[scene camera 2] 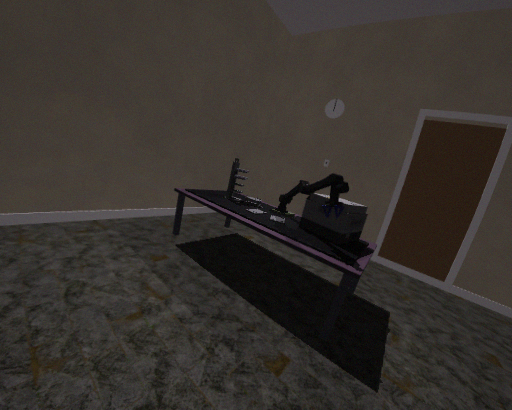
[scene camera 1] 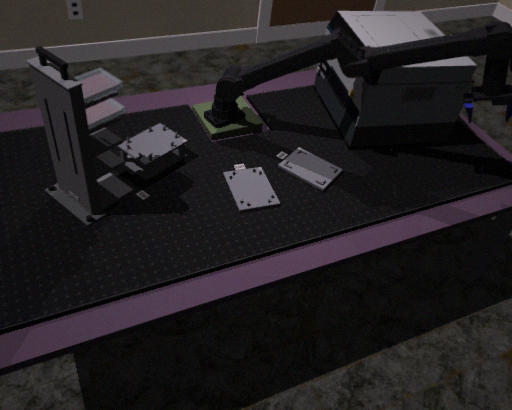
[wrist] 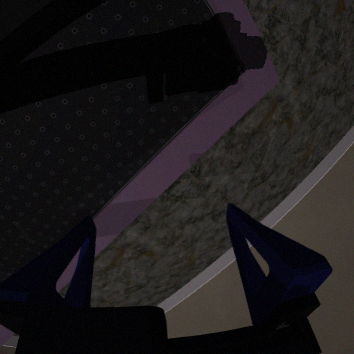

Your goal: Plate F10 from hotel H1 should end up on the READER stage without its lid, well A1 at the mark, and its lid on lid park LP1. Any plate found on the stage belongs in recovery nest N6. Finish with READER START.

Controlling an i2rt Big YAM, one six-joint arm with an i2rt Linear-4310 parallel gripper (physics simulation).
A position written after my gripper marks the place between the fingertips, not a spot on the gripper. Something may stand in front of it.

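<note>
Nothing is held by my gripper (wrist: 159, 216), which is open. I can also see a black perforated table top (scene camera 1: 190, 222) (wrist: 96, 96), and it appears both in scene camera 1 and in the wrist view.
</note>
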